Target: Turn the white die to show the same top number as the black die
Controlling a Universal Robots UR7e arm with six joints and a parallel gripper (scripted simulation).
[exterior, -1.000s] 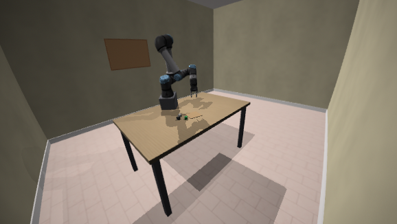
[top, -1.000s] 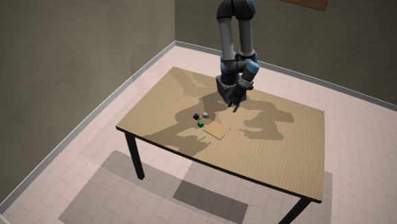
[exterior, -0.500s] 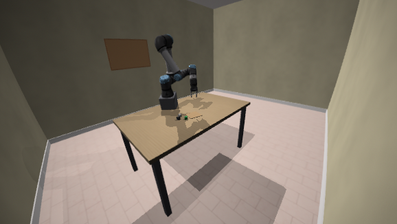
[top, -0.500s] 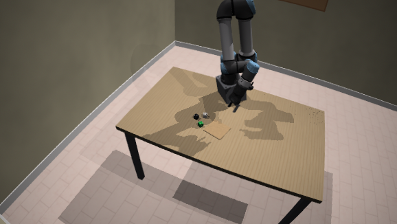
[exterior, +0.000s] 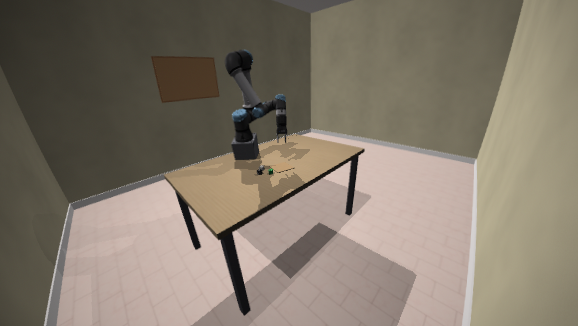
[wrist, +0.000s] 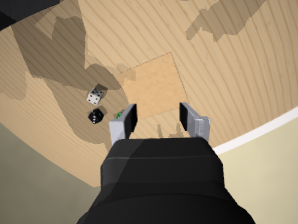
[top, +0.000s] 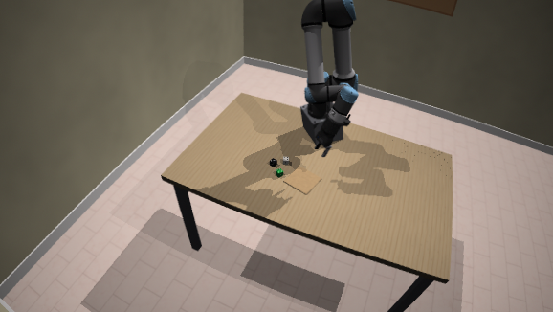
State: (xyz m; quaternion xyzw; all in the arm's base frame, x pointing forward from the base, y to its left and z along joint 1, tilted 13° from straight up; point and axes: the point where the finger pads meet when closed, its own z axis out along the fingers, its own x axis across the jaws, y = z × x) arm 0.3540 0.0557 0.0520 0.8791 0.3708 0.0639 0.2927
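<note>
Right now the black die is 3 cm behind my hand, 23 cm to the right of it and 18 cm below it. The rest, counted from my hand: tan mat 3 cm ahead, 6 cm to the right, 19 cm below; then green die 3 cm ahead, 19 cm to the right, 18 cm below; then white die 7 cm behind, 17 cm to the right, 18 cm below.
</note>
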